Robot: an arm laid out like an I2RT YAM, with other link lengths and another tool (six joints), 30 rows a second.
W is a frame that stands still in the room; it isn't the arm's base.
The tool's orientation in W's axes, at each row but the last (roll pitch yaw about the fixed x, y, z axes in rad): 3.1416, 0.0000, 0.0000; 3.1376, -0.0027, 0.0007; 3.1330, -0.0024, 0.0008; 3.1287, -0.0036, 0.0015; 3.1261, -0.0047, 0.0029; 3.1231, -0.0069, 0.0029; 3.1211, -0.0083, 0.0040; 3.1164, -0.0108, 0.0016
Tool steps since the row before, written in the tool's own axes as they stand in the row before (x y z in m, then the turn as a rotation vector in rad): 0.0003, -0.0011, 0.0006, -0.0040, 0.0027, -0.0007; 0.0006, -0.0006, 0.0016, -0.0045, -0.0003, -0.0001; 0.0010, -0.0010, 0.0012, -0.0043, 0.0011, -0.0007; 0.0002, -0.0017, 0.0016, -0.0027, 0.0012, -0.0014; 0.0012, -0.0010, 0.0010, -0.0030, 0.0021, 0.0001; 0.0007, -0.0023, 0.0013, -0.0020, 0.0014, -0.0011; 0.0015, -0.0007, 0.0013, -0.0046, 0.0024, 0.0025; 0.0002, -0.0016, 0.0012, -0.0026, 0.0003, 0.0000
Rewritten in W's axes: 0.0003, 0.0011, -0.0006, -0.0040, -0.0027, 0.0007; 0.0006, 0.0006, -0.0016, -0.0045, 0.0003, 0.0001; 0.0010, 0.0010, -0.0012, -0.0043, -0.0011, 0.0007; 0.0002, 0.0017, -0.0016, -0.0027, -0.0012, 0.0014; 0.0012, 0.0010, -0.0010, -0.0030, -0.0021, -0.0001; 0.0007, 0.0023, -0.0013, -0.0020, -0.0014, 0.0011; 0.0015, 0.0007, -0.0013, -0.0046, -0.0025, -0.0025; 0.0002, 0.0016, -0.0012, -0.0026, -0.0003, 0.0000
